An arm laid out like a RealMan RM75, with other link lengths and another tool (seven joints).
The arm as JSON. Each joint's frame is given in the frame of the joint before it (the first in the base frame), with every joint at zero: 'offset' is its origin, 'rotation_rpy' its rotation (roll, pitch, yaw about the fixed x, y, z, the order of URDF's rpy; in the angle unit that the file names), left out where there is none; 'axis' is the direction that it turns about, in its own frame. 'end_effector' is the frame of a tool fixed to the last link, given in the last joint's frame.
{
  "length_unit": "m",
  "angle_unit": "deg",
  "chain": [
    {
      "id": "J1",
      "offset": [
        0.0,
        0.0,
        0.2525
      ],
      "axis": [
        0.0,
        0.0,
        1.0
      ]
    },
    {
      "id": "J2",
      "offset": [
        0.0,
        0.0,
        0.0
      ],
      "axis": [
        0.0,
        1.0,
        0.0
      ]
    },
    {
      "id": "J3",
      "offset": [
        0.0,
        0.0,
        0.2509
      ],
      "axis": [
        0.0,
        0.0,
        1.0
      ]
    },
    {
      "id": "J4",
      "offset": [
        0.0,
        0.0,
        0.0
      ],
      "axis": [
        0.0,
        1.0,
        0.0
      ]
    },
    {
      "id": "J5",
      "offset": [
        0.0,
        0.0,
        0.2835
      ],
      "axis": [
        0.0,
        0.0,
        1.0
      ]
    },
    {
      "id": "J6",
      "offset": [
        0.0,
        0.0,
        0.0
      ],
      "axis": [
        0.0,
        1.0,
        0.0
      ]
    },
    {
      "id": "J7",
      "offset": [
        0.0,
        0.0,
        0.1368
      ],
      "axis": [
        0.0,
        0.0,
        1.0
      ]
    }
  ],
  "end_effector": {
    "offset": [
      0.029,
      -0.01,
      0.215
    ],
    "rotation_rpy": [
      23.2,
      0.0,
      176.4
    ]
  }
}
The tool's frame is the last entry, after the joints.
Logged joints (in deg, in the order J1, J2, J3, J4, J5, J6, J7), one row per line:
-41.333, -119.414, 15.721, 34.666, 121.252, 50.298, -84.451
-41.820, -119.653, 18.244, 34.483, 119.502, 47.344, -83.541
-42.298, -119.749, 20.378, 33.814, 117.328, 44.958, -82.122
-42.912, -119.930, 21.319, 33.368, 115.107, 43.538, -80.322
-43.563, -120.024, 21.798, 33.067, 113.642, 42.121, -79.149
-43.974, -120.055, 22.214, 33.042, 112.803, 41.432, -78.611
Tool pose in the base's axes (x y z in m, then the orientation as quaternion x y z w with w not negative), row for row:
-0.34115, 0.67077, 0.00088, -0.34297, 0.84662, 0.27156, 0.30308
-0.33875, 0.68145, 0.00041, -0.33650, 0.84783, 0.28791, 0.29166
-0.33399, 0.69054, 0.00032, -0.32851, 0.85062, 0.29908, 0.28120
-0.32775, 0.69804, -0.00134, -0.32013, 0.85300, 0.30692, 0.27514
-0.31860, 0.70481, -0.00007, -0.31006, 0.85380, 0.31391, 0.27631
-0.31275, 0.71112, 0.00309, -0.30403, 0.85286, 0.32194, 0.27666
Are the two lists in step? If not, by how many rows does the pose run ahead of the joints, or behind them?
The pose runs 1 row behind the joints: the pose in row i belongs to the joints in row i - 1.
